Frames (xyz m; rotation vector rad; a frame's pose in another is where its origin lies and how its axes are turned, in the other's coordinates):
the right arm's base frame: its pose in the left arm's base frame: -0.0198 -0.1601 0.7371 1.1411 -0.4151 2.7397
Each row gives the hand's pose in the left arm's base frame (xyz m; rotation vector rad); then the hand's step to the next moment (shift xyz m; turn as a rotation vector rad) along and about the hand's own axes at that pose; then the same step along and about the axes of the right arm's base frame.
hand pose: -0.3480 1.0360 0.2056 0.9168 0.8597 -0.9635
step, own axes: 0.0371 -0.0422 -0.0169 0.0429 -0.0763 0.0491
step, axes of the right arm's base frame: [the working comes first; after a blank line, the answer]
step, axes of the left arm's base frame: -0.0301 -0.0074 -0.0498 -0.0476 -0.0791 -0.0395

-0.0146 0.0240 -0.0515 0.0031 0.0943 -0.0343
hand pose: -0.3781 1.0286 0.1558 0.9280 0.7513 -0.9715
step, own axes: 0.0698 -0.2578 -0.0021 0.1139 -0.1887 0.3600
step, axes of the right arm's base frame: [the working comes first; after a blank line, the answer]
step, axes of the left arm's base frame: -0.2096 -0.0898 -0.1391 -0.0862 -0.4132 -0.0047

0.0454 0.1625 -0.2070 0.0459 0.4144 0.0657
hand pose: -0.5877 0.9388 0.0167 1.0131 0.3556 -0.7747
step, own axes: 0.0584 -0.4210 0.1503 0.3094 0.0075 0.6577
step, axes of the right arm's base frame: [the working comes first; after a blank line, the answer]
step, axes of the left arm's base frame: -0.2759 -0.2792 -0.2217 0.1667 -0.6914 0.1502

0.0278 0.3747 -0.2492 -0.0285 0.5887 0.4255
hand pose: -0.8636 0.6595 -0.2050 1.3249 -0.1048 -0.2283
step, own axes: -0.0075 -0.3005 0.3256 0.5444 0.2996 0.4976
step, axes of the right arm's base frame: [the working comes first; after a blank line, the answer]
step, axes of the left arm's base frame: -0.1059 -0.3747 -0.2116 0.4591 -0.5266 0.3817

-0.0866 0.4232 -0.0987 -0.0641 0.3170 0.7274
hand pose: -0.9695 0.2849 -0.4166 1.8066 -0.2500 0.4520
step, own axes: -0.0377 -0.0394 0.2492 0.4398 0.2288 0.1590
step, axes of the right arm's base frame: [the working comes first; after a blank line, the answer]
step, axes of the left arm's base frame: 0.0251 -0.2300 -0.1074 0.3337 -0.1889 0.3522

-0.1004 0.2340 0.0152 0.0119 0.0313 0.5195
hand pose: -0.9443 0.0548 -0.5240 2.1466 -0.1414 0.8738
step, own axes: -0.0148 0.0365 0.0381 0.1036 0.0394 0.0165
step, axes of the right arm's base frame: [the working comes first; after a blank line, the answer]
step, axes of the left arm's base frame: -0.0041 -0.0546 -0.0030 0.0726 -0.0197 0.0830

-0.0008 0.0535 0.0120 0.0077 -0.0148 0.1108
